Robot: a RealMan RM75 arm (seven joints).
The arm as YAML. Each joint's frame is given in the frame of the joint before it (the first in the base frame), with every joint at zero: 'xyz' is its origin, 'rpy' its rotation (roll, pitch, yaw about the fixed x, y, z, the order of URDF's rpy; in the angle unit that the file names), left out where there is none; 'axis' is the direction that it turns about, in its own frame. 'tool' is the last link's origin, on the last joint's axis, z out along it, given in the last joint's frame.
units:
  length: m
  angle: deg
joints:
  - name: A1
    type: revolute
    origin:
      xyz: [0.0, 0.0, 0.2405]
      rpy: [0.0, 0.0, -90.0]
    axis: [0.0, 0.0, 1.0]
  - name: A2
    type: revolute
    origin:
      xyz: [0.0, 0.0, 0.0]
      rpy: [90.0, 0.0, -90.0]
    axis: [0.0, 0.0, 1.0]
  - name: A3
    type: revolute
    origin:
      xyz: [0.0, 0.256, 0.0]
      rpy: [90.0, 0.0, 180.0]
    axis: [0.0, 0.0, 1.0]
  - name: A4
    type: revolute
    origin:
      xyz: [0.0, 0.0, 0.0]
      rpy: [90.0, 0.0, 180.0]
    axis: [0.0, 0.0, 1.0]
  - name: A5
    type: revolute
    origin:
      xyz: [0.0, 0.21, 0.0]
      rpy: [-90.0, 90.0, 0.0]
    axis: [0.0, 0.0, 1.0]
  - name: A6
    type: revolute
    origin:
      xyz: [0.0, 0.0, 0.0]
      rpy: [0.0, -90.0, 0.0]
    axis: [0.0, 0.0, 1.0]
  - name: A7
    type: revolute
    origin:
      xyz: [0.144, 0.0, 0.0]
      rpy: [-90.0, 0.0, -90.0]
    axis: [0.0, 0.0, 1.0]
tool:
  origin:
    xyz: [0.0, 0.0, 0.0]
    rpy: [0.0, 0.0, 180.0]
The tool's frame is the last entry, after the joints.
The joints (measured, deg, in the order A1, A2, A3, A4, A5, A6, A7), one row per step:
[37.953, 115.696, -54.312, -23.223, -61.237, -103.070, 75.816]
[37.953, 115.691, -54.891, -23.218, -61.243, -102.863, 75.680]
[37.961, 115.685, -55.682, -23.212, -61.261, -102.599, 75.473]
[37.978, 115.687, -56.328, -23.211, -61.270, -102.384, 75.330]
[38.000, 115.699, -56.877, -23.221, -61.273, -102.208, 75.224]
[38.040, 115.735, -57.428, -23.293, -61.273, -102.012, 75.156]
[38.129, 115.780, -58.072, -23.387, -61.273, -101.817, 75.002]
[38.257, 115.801, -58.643, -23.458, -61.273, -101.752, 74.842]
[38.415, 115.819, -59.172, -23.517, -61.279, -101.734, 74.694]
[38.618, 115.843, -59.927, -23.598, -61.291, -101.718, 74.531]
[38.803, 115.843, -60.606, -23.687, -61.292, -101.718, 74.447]
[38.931, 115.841, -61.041, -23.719, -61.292, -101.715, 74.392]
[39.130, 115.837, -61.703, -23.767, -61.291, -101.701, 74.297]
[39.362, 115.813, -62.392, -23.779, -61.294, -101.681, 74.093]
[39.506, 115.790, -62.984, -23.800, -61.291, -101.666, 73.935]
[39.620, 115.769, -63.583, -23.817, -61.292, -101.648, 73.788]
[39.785, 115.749, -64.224, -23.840, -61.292, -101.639, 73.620]
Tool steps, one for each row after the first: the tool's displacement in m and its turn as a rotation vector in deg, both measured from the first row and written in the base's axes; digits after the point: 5 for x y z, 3 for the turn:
[-0.00027, -0.00020, -0.00176, -0.251, -0.433, 0.095]
[-0.00068, -0.00052, -0.00418, -0.581, -1.034, 0.262]
[-0.00110, -0.00079, -0.00618, -0.871, -1.509, 0.406]
[-0.00155, -0.00103, -0.00790, -1.129, -1.898, 0.547]
[-0.00230, -0.00121, -0.00964, -1.392, -2.278, 0.725]
[-0.00350, -0.00139, -0.01166, -1.631, -2.729, 1.038]
[-0.00486, -0.00164, -0.01328, -1.836, -3.109, 1.463]
[-0.00636, -0.00189, -0.01477, -2.040, -3.450, 1.932]
[-0.00834, -0.00236, -0.01690, -2.379, -3.924, 2.573]
[-0.01011, -0.00276, -0.01861, -2.715, -4.342, 3.156]
[-0.01123, -0.00302, -0.01975, -2.941, -4.607, 3.519]
[-0.01292, -0.00338, -0.02148, -3.272, -5.018, 4.069]
[-0.01464, -0.00370, -0.02326, -3.530, -5.484, 4.669]
[-0.01580, -0.00411, -0.02473, -3.759, -5.876, 5.132]
[-0.01675, -0.00464, -0.02625, -4.008, -6.271, 5.562]
[-0.01803, -0.00513, -0.02787, -4.263, -6.691, 6.082]

